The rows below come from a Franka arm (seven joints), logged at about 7 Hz.
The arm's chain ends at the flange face. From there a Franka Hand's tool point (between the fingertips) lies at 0.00 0.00 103.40 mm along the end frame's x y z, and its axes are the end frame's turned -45 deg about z.
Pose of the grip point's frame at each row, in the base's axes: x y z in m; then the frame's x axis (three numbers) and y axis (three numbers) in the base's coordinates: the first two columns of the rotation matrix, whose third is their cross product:
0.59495 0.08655 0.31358 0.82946 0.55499 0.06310 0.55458 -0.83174 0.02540
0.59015 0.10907 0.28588 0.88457 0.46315 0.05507 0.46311 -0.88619 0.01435
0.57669 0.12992 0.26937 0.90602 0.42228 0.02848 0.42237 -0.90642 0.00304
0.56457 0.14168 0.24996 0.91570 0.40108 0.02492 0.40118 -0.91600 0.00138
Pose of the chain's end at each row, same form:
0.58807 0.08511 0.41674 0.97866 -0.19569 0.06258 -0.19437 -0.98057 -0.02666
0.58442 0.10775 0.38911 0.95295 -0.29913 0.04909 -0.29802 -0.95413 -0.02879
0.57389 0.12896 0.37273 0.93931 -0.34234 0.02229 -0.34199 -0.93953 -0.01799
0.56215 0.14078 0.35333 0.93117 -0.36410 0.01860 -0.36382 -0.93132 -0.01665

